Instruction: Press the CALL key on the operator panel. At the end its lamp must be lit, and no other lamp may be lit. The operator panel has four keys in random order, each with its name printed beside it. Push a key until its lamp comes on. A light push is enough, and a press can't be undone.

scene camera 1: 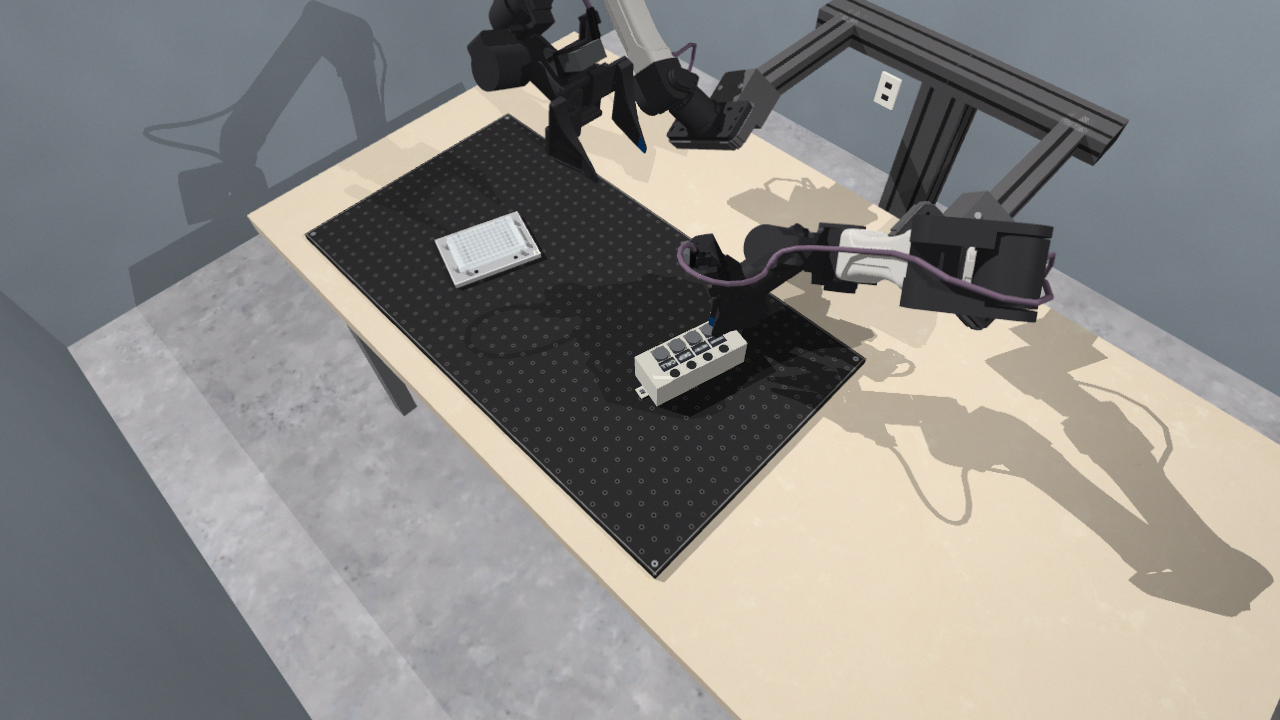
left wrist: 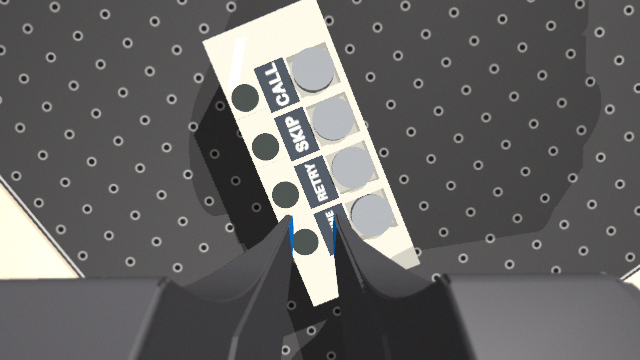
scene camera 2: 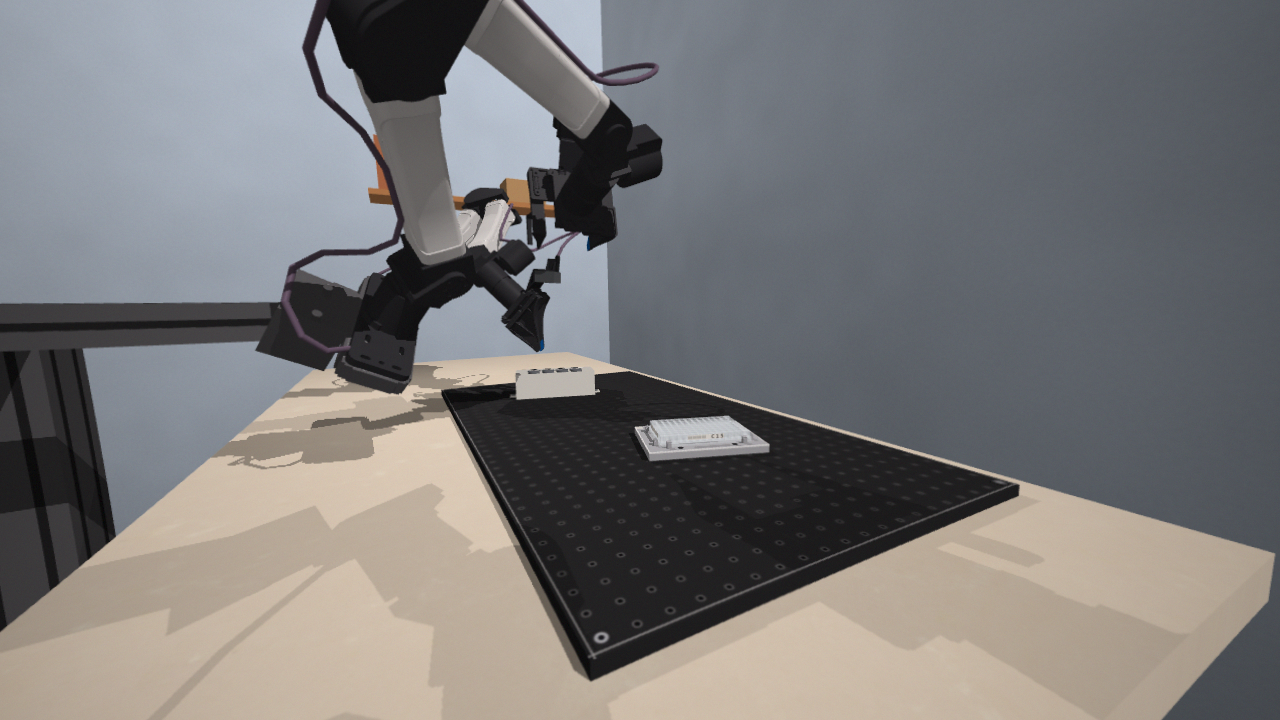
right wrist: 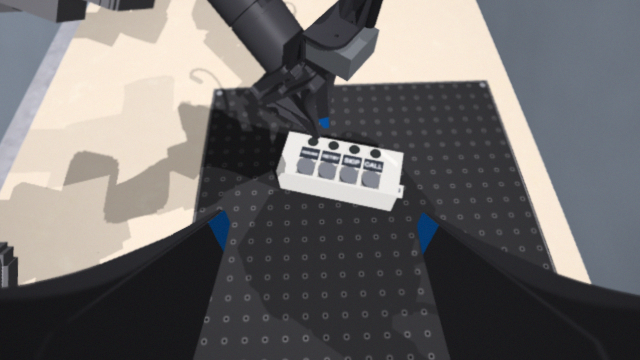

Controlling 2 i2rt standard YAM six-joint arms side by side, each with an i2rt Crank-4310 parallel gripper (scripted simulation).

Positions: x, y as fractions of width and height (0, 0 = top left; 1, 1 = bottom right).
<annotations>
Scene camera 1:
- my right gripper: 0.49, 0.23
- tray: 0.37, 0.35
</annotations>
